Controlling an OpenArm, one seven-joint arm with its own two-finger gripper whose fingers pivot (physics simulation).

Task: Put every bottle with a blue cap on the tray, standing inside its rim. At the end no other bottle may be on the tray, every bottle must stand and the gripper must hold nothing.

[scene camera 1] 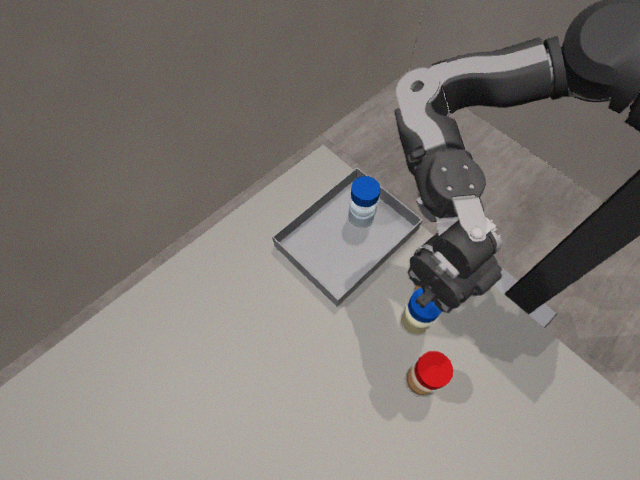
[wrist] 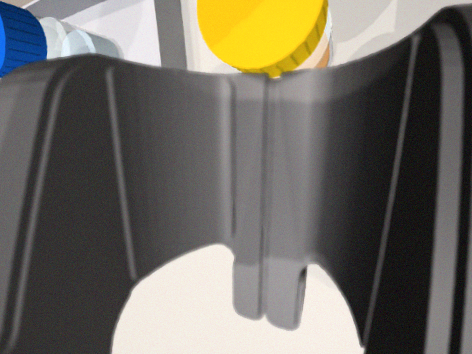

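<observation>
A bottle with a blue cap and clear, pale body [scene camera 1: 364, 192] [wrist: 22, 42] stands inside the rim of the grey tray [scene camera 1: 309, 273] [wrist: 171, 37], near its upper corner in the scene view. A second blue-capped bottle, with pale yellow contents [scene camera 1: 419, 316], stands on the table outside the tray, partly hidden by the gripper in the scene view. My gripper [scene camera 1: 424, 298] [wrist: 279, 199] is shut and empty, its fingers pressed together. In the scene view it hangs above the second bottle, overlapping its cap.
A yellow-capped bottle [wrist: 265, 32] shows at the top of the wrist view, beside the tray; the arm mostly hides it in the scene view. A red-capped bottle [scene camera 1: 433, 370] stands on the table [scene camera 1: 206, 361], below the second blue-capped bottle in the scene view.
</observation>
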